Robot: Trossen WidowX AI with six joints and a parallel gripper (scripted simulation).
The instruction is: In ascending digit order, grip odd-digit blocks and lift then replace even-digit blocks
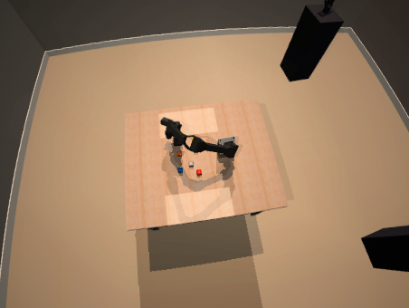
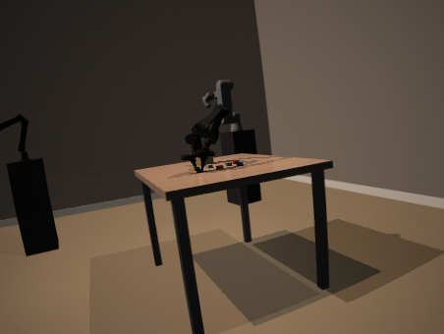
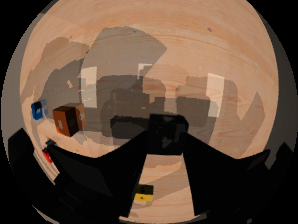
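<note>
The yellow block is 12 cm behind my gripper tip and 3 cm to the left of it. Round my gripper tip: orange block 12 cm to the left, 2 cm ahead; then grey block 22 cm to the left, 5 cm behind; then black block right at my gripper tip.
</note>
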